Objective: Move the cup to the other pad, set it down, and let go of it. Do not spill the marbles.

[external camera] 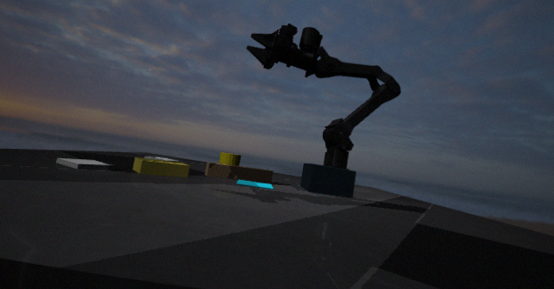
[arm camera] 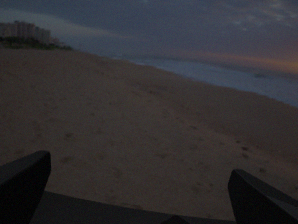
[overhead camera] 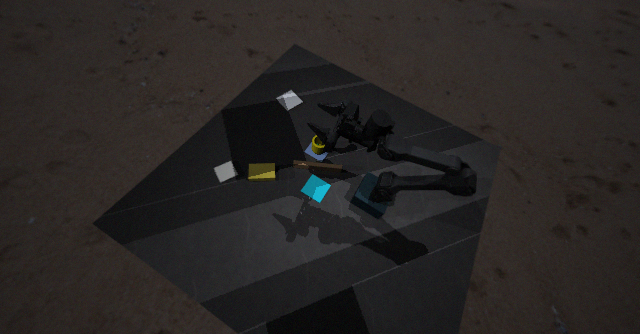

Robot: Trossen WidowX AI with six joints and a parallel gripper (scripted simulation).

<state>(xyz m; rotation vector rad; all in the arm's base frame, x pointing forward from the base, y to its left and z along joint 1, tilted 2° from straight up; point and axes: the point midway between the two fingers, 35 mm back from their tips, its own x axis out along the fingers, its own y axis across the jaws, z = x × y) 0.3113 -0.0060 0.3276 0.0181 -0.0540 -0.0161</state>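
My gripper tip is now 2 cm past the yellow cup, 14 cm to the left of it and 38 cm above it. From my gripper tip the other things lie so: brown block 5 cm behind, 4 cm to the right, 41 cm below; then light blue pad 2 cm behind, 13 cm to the right, 42 cm below; then yellow block 16 cm ahead, 8 cm to the left, 40 cm below.
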